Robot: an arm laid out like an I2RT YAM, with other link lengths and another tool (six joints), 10 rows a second.
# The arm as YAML. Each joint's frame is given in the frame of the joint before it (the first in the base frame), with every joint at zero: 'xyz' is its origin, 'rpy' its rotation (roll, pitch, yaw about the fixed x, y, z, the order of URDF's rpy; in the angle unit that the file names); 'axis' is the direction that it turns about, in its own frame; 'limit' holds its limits. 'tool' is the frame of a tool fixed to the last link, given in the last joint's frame.
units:
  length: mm
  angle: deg
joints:
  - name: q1
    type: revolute
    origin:
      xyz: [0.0, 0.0, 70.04]
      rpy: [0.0, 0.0, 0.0]
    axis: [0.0, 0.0, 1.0]
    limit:
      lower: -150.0
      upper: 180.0
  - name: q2
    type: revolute
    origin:
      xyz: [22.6, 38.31, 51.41]
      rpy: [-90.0, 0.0, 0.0]
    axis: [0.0, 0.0, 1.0]
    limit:
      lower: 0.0
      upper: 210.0
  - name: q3
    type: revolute
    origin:
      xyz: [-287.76, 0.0, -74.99]
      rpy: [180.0, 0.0, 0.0]
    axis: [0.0, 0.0, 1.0]
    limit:
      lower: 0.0
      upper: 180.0
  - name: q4
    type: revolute
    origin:
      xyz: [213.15, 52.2, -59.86]
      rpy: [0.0, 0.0, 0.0]
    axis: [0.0, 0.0, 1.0]
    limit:
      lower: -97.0
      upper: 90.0
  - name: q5
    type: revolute
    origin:
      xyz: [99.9, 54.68, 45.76]
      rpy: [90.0, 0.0, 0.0]
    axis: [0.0, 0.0, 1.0]
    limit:
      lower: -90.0
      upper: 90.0
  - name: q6
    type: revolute
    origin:
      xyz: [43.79, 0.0, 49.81]
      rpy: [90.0, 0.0, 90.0]
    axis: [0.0, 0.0, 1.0]
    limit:
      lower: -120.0
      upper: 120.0
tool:
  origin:
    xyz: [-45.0, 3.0, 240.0]
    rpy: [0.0, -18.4, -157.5]
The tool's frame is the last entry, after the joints.
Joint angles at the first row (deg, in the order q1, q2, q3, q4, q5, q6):
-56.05 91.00 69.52 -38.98 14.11 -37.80
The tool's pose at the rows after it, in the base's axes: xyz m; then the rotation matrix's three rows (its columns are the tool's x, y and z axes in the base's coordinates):
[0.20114, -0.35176, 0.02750], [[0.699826, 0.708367, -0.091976], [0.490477, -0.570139, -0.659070], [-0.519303, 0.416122, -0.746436]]
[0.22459, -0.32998, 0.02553], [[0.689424, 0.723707, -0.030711], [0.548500, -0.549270, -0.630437], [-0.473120, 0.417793, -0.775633]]
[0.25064, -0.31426, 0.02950], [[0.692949, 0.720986, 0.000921], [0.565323, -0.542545, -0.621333], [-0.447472, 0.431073, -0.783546]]
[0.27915, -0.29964, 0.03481], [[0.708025, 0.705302, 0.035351], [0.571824, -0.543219, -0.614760], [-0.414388, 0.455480, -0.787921]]
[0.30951, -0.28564, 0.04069], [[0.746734, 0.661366, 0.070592], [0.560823, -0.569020, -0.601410], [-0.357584, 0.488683, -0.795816]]
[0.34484, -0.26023, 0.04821], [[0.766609, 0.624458, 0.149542], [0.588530, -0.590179, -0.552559], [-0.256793, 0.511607, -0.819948]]
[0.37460, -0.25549, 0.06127], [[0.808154, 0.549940, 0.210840], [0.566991, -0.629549, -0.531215], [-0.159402, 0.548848, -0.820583]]
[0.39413, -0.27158, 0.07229], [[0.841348, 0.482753, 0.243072], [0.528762, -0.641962, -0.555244], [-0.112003, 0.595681, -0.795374]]
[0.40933, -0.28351, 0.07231], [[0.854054, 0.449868, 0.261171], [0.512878, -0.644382, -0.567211], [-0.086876, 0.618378, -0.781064]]
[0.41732, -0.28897, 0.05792], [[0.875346, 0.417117, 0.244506], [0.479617, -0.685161, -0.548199], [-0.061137, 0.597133, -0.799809]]
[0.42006, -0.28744, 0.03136], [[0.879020, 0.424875, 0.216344], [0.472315, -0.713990, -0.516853], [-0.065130, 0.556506, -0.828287]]
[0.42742, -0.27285, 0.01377], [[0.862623, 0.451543, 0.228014], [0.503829, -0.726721, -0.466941], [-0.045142, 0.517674, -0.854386]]
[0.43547, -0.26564, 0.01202], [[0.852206, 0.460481, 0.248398], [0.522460, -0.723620, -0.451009], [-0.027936, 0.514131, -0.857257]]
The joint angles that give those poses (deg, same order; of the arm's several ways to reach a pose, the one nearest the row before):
-55.46 91.00 69.52 -40.53 9.02 -37.78
-53.15 90.96 69.58 -41.52 5.98 -37.04
-49.12 90.96 70.35 -42.19 5.91 -33.52
-45.06 90.96 70.87 -41.93 5.89 -29.17
-41.41 90.96 70.89 -40.62 5.45 -23.11
-38.65 90.98 70.89 -39.16 1.41 -18.44
-37.63 91.00 70.45 -35.46 -1.17 -13.12
-37.76 91.64 69.87 -30.44 -1.10 -10.26
-37.82 93.54 69.58 -26.28 -1.15 -9.02
-37.82 96.46 69.58 -24.23 -1.17 -5.91
-37.65 100.20 69.58 -23.16 -1.41 -4.69
-37.28 102.80 69.58 -22.57 -4.01 -4.71
-36.75 103.53 69.58 -21.72 -5.23 -4.71

